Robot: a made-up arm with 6 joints.
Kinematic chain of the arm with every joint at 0, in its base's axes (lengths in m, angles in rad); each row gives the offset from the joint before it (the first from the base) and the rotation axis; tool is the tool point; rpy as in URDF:
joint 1: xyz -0.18 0 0.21 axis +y
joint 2: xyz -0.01 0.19 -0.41 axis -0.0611 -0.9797 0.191
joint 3: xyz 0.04 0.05 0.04 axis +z
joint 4: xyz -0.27 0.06 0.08 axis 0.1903 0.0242 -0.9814
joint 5: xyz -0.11 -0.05 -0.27 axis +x
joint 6: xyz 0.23 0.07 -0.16 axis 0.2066 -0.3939 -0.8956
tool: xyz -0.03 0 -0.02 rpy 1.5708 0 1.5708
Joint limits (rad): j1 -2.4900..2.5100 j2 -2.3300..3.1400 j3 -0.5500..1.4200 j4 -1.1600..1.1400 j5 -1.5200..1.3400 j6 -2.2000..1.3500
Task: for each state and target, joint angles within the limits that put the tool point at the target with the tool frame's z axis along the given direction. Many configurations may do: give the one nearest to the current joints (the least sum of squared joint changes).
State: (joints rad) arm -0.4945 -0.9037 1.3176 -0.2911 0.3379 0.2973
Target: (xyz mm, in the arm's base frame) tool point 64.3 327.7 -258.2 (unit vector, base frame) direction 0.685 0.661 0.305
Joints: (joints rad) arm -1.1802 -0.8770 0.5797 -0.3102 0.6368 0.0315
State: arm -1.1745 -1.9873 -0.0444 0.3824 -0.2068 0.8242
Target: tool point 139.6 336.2 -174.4 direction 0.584 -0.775 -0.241
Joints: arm -1.3056 -1.2121 0.6332 0.7702 0.3867 0.7352
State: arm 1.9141 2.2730 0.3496 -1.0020 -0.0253 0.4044
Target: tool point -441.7 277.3 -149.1 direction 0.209 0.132 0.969
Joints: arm 1.4720 2.2568 0.3971 -0.3681 -0.3875 0.8730
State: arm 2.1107 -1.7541 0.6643 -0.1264 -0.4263 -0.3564
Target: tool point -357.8 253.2 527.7 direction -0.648 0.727 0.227
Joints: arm 1.6798 -1.9081 0.6412 -0.1096 -0.3880 -0.2428
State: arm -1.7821 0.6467 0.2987 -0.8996 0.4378 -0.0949
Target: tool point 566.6 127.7 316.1 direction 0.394 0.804 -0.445
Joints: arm -1.8750 0.4680 0.8045 -0.8830 0.7888 -0.4621
